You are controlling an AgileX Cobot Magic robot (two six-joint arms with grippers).
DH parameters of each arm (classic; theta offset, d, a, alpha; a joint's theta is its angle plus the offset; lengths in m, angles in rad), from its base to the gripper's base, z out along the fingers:
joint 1: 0 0.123 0 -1.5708
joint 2: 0.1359 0 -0.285 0
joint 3: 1.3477 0 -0.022 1.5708
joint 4: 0 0.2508 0 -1.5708
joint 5: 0 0 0.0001 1.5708
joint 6: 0 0.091 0 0
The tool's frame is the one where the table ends.
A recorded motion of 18 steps. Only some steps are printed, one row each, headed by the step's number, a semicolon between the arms.
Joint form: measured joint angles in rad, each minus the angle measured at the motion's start. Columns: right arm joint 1, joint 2, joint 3, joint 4, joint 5, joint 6; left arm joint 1, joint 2, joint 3, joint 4, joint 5, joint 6.
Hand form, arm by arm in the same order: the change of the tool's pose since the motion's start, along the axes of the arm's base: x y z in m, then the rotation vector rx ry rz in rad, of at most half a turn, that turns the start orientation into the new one. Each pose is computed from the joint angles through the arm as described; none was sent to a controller.
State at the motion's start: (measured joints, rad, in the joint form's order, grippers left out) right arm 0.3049 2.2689 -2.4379 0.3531 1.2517 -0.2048; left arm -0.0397 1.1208 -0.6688 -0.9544 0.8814 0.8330
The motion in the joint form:
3: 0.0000 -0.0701 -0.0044 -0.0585 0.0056 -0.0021; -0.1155 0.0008 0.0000 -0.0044 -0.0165 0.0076
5: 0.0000 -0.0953 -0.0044 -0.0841 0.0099 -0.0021; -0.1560 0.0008 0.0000 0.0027 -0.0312 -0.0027
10: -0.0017 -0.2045 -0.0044 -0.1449 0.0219 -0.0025; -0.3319 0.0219 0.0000 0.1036 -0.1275 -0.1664
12: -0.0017 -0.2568 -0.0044 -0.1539 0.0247 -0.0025; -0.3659 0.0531 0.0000 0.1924 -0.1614 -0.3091
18: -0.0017 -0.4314 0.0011 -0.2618 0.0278 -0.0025; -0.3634 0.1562 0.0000 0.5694 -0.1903 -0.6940
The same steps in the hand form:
3: -0.0135 -0.0092 0.0337 -0.0341 -0.0839 -0.0136; -0.0072 -0.0212 0.0002 0.0027 -0.0138 -0.1062
5: -0.0188 -0.0131 0.0449 -0.0513 -0.1113 -0.0208; -0.0097 -0.0278 -0.0001 0.0085 -0.0167 -0.1315
10: -0.0459 -0.0277 0.0932 -0.0767 -0.2212 -0.0453; -0.0178 -0.0529 -0.0079 0.0611 0.0265 -0.1651
12: -0.0613 -0.0333 0.1157 -0.0691 -0.2706 -0.0518; -0.0151 -0.0558 -0.0173 0.1025 0.0955 -0.1102
18: -0.1166 -0.0603 0.1825 -0.1083 -0.4544 -0.1141; 0.0005 -0.0404 -0.0494 0.3314 0.2444 0.0613

